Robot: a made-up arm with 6 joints. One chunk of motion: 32 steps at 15 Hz.
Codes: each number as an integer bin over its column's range. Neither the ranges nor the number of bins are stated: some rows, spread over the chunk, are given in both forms.
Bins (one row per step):
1: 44 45 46 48 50 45
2: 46 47 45 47 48 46
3: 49 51 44 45 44 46
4: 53 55 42 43 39 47
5: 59 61 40 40 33 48
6: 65 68 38 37 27 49
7: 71 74 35 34 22 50
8: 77 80 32 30 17 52
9: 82 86 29 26 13 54
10: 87 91 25 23 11 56
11: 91 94 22 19 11 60
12: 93 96 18 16 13 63
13: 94 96 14 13 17 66
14: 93 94 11 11 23 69
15: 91 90 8 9 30 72
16: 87 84 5 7 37 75
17: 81 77 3 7 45 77
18: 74 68 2 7 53 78
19: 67 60 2 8 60 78
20: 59 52 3 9 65 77
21: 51 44 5 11 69 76
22: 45 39 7 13 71 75
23: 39 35 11 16 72 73
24: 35 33 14 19 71 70
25: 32 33 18 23 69 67
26: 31 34 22 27 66 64
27: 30 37 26 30 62 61
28: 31 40 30 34 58 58
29: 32 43 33 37 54 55
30: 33 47 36 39 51 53
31: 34 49 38 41 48 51
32: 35 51 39 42 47 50
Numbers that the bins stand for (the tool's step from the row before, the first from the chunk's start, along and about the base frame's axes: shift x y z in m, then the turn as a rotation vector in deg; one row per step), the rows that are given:
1: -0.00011 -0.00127 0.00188 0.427 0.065 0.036
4: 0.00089 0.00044 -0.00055 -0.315 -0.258 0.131
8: 0.00356 0.00474 -0.00661 -2.245 -0.902 0.369
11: 0.00511 0.00714 -0.01267 -3.879 -1.078 0.748
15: 0.00511 0.00645 -0.02115 -5.364 -0.521 1.318
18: 0.00322 0.00268 -0.02479 -5.661 0.153 1.603
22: 0.00000 -0.00230 -0.02176 -4.770 0.680 1.461
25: -0.00144 -0.00333 -0.01509 -3.285 0.621 1.081
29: -0.00144 -0.00162 -0.00600 -1.206 0.182 0.511
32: -0.00111 -0.00024 -0.00236 -0.464 -0.023 0.274
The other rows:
2: 0.00011 -0.00093 0.00127 0.279 0.006 0.084
3: 0.00044 -0.00024 0.00067 -0.018 -0.111 0.084
5: 0.00156 0.00147 -0.00176 -0.761 -0.433 0.179
6: 0.00222 0.00268 -0.00297 -1.206 -0.609 0.226
7: 0.00289 0.00371 -0.00479 -1.652 -0.756 0.274
9: 0.00411 0.00577 -0.00842 -2.839 -1.019 0.464
10: 0.00467 0.00663 -0.01085 -3.285 -1.078 0.559
12: 0.00533 0.00748 -0.01509 -4.324 -1.019 0.891
13: 0.00544 0.00748 -0.01752 -4.770 -0.902 1.033
14: 0.00533 0.00714 -0.01933 -5.067 -0.726 1.176
16: 0.00467 0.00542 -0.02297 -5.661 -0.316 1.461
17: 0.00400 0.00422 -0.02418 -5.661 -0.082 1.556
19: 0.00244 0.00130 -0.02479 -5.512 0.358 1.603
20: 0.00156 -0.00007 -0.02418 -5.364 0.504 1.556
21: 0.00067 -0.00144 -0.02297 -5.067 0.621 1.508
23: -0.00067 -0.00299 -0.01933 -4.324 0.709 1.366
24: -0.00111 -0.00333 -0.01752 -3.879 0.680 1.223
26: -0.00156 -0.00316 -0.01267 -2.691 0.533 0.938
27: -0.00167 -0.00265 -0.01024 -2.245 0.416 0.796
28: -0.00156 -0.00213 -0.00782 -1.652 0.299 0.654
30: -0.00133 -0.00093 -0.00418 -0.909 0.094 0.416
31: -0.00122 -0.00059 -0.00297 -0.612 0.006 0.321

